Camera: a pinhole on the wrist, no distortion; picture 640 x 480 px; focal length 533.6 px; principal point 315.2 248.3 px. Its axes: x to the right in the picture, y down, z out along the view. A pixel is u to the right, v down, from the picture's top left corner.
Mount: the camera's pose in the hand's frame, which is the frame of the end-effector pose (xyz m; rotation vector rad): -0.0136 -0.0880 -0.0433 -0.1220 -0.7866 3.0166
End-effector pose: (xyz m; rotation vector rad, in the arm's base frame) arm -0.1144 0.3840 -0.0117 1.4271 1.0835 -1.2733
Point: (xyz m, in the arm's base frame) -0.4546 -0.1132 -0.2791
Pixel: 61.8 107.6
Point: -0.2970 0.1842 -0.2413
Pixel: outside the picture
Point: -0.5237 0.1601 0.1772
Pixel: 541.3 320.7
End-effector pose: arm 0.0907 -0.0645 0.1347 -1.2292 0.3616 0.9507
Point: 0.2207 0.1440 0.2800
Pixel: 117.1 173.8
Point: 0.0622 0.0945 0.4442
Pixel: 533.2 119.5
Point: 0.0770 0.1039 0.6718
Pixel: 611.0 270.8
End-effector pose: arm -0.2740 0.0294 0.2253 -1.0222 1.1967 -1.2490
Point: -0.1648 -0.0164 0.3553
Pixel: 132.9 56.4
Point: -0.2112 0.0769 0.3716
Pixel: 477.2 166.3
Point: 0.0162 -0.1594 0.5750
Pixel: 83.6 267.2
